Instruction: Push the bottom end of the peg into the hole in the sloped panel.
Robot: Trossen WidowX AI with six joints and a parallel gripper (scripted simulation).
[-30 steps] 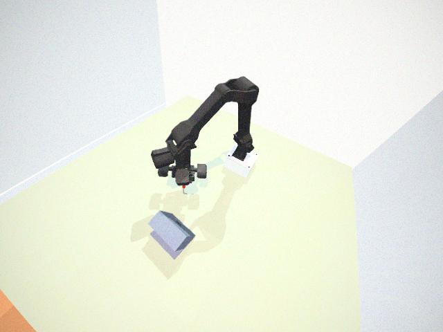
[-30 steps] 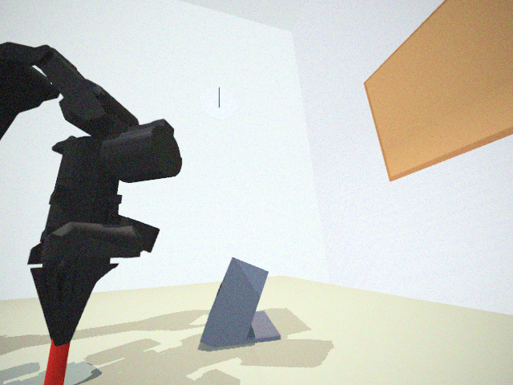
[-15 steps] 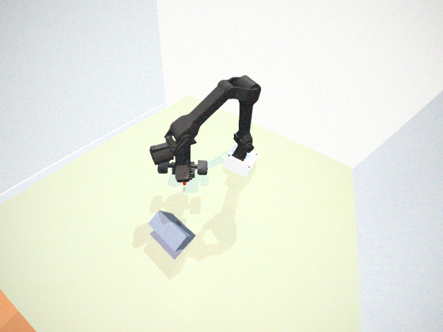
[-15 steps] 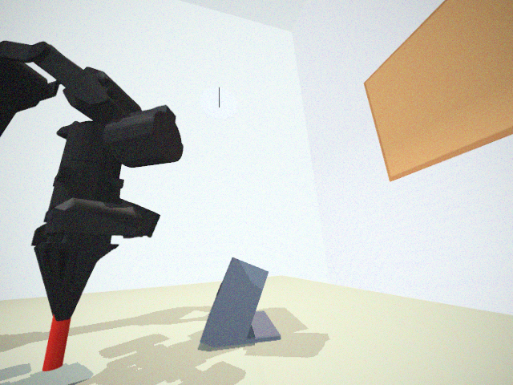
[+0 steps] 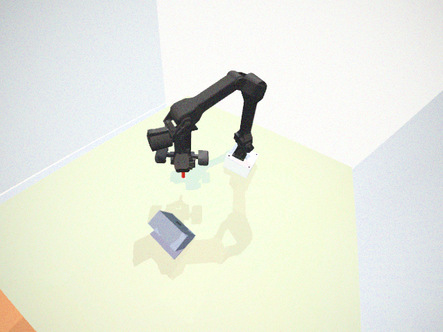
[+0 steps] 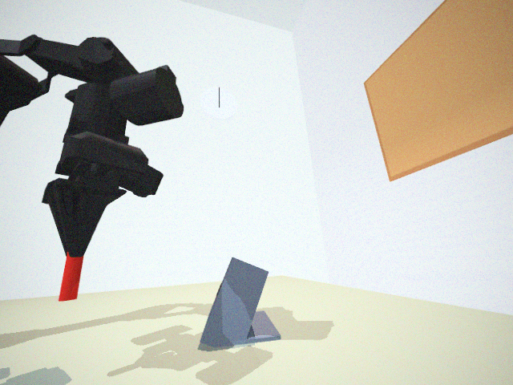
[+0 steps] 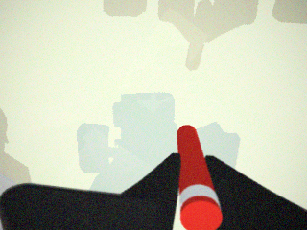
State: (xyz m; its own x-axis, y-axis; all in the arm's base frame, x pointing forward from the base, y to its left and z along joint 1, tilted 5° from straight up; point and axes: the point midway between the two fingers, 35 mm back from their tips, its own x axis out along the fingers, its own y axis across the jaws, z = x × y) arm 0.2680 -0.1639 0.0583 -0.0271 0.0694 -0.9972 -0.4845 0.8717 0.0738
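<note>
Right now my gripper tip is 19 cm short of the grey sloped panel, 9 cm to the right of it and 7 cm above it. From my gripper tip the other things lie so: red round peg 2 cm above; then flat base plate 22 cm ahead, 8 cm to the left, 12 cm below.
</note>
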